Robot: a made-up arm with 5 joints. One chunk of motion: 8 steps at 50 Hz.
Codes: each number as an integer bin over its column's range. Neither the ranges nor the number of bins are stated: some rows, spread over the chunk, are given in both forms.
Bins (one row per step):
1: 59 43 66 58 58
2: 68 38 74 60 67
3: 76 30 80 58 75
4: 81 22 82 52 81
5: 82 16 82 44 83
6: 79 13 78 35 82
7: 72 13 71 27 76
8: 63 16 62 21 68
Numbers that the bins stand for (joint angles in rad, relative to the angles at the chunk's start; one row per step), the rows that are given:
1: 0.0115 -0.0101 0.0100 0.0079 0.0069
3: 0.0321 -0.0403 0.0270 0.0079 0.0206
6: 0.0358 -0.0798 0.0245 -0.0270 0.0263
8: 0.0164 -0.0728 0.0052 -0.0482 0.0149
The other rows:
2: 0.0224 -0.0217 0.0197 0.0109 0.0141
4: 0.0382 -0.0589 0.0294 -0.0012 0.0255
5: 0.0394 -0.0728 0.0294 -0.0133 0.0271
7: 0.0273 -0.0798 0.0161 -0.0391 0.0214

